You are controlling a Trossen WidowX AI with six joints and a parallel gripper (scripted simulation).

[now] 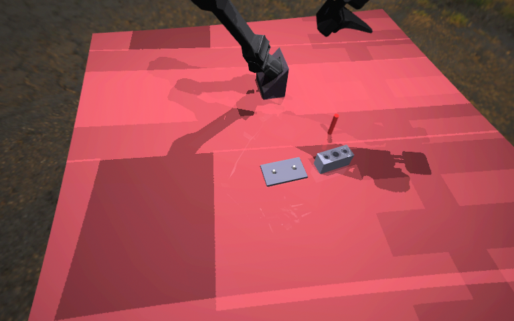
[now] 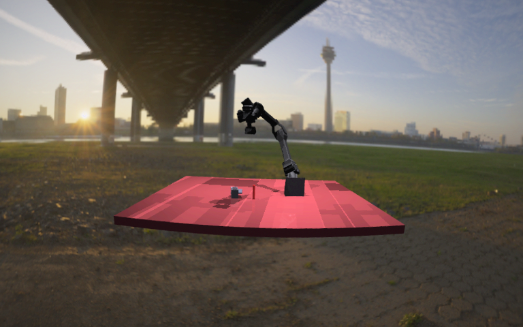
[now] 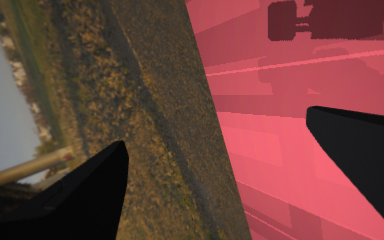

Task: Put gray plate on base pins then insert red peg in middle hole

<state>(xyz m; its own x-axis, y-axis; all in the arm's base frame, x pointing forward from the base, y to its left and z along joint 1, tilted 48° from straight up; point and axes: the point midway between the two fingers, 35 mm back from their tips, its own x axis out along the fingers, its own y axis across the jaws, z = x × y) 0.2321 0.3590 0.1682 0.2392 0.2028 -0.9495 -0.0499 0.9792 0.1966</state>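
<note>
Right now my gripper tip is 37 cm above the gray plate, 5 cm short of it and 2 cm to the left of it. The rest, counted from my gripper tip: dark base: 40 cm below, 16 cm to the right, 7 cm ahead; then red peg: 37 cm below, 7 cm behind, 1 cm to the left.
</note>
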